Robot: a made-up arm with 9 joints. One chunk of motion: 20 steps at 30 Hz.
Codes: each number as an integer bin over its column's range. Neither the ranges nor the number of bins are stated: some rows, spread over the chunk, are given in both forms.
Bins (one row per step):
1: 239 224 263 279 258 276 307 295 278
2: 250 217 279 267 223 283 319 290 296
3: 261 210 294 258 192 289 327 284 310
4: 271 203 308 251 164 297 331 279 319
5: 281 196 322 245 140 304 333 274 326
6: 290 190 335 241 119 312 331 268 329
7: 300 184 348 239 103 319 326 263 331
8: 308 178 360 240 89 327 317 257 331
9: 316 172 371 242 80 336 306 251 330
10: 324 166 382 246 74 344 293 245 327
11: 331 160 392 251 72 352 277 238 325
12: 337 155 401 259 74 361 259 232 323
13: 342 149 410 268 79 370 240 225 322
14: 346 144 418 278 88 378 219 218 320
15: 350 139 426 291 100 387 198 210 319
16: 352 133 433 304 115 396 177 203 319
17: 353 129 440 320 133 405 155 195 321
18: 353 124 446 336 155 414 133 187 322
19: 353 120 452 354 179 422 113 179 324
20: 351 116 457 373 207 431 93 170 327
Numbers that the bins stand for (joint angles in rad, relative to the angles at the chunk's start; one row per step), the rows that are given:
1: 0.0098 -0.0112 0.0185 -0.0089 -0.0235 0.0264 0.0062 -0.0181 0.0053
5: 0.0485 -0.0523 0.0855 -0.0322 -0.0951 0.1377 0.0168 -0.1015 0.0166
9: 0.0806 -0.0876 0.1411 -0.0342 -0.1315 0.2648 0.0058 -0.1929 0.0175
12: 0.1000 -0.1125 0.1751 -0.0226 -0.1351 0.3641 -0.0136 -0.2684 0.0159
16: 0.1138 -0.1448 0.2115 0.0082 -0.1102 0.5032 -0.0473 -0.3836 0.0149
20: 0.1128 -0.1697 0.2387 0.0555 -0.0544 0.6422 -0.0818 -0.5147 0.0168
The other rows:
2: 0.0199 -0.0215 0.0367 -0.0171 -0.0447 0.0542 0.0111 -0.0379 0.0095
3: 0.0301 -0.0318 0.0537 -0.0233 -0.0635 0.0781 0.0144 -0.0618 0.0128
4: 0.0393 -0.0421 0.0696 -0.0281 -0.0805 0.1099 0.0160 -0.0816 0.0149
6: 0.0567 -0.0611 0.1002 -0.0349 -0.1078 0.1695 0.0160 -0.1253 0.0173
7: 0.0659 -0.0699 0.1150 -0.0363 -0.1175 0.1973 0.0140 -0.1452 0.0177
8: 0.0733 -0.0787 0.1286 -0.0356 -0.1260 0.2290 0.0103 -0.1690 0.0177
10: 0.0880 -0.0964 0.1536 -0.0315 -0.1351 0.2966 0.0004 -0.2167 0.0168
11: 0.0944 -0.1052 0.1649 -0.0281 -0.1363 0.3284 -0.0062 -0.2445 0.0163
13: 0.1046 -0.1213 0.1854 -0.0164 -0.1321 0.3999 -0.0214 -0.2962 0.0156
14: 0.1082 -0.1286 0.1944 -0.0096 -0.1266 0.4316 -0.0300 -0.3240 0.0151
15: 0.1119 -0.1360 0.2035 -0.0007 -0.1193 0.4674 -0.0386 -0.3558 0.0149
17: 0.1147 -0.1507 0.2194 0.0192 -0.0993 0.5389 -0.0563 -0.4153 0.0154
18: 0.1147 -0.1580 0.2262 0.0301 -0.0860 0.5747 -0.0653 -0.4471 0.0156
19: 0.1147 -0.1639 0.2330 0.0425 -0.0714 0.6064 -0.0736 -0.4789 0.0161

